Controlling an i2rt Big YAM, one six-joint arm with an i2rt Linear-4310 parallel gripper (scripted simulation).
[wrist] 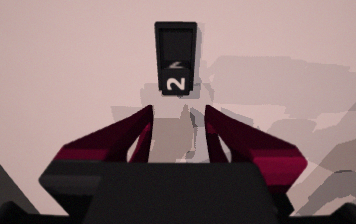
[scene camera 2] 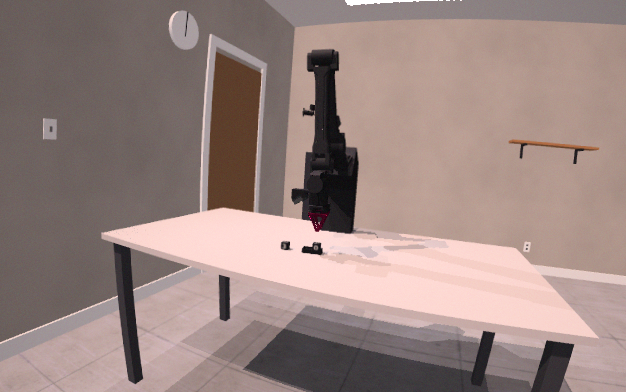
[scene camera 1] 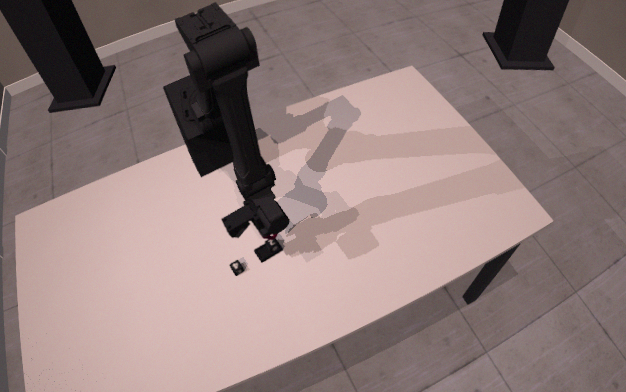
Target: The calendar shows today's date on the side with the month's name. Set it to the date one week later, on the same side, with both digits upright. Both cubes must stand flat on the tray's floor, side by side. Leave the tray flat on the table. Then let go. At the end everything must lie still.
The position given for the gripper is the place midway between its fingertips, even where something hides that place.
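Observation:
A black tray (wrist: 175, 41) and a black cube (wrist: 175, 75) are visible, and so is the gripper (wrist: 178, 111).

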